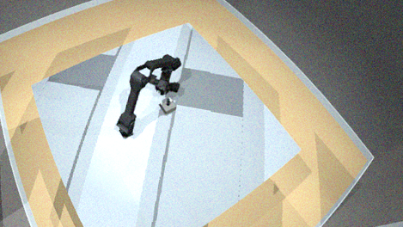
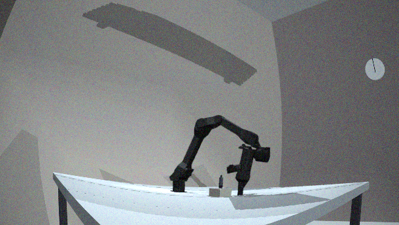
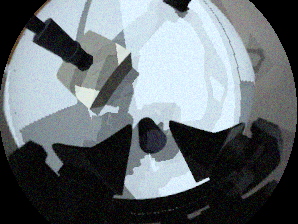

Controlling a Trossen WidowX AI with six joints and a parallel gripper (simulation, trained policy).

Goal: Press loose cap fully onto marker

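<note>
Right now the marker tip is 10 cm to the right of my gripper tip, 8 cm above it and 2 cm behind it. From my gripper tip the other things lie so: pale holder block 10 cm to the right, 2 cm behind; dark cap 1 cm ahead, 1 cm above.
</note>
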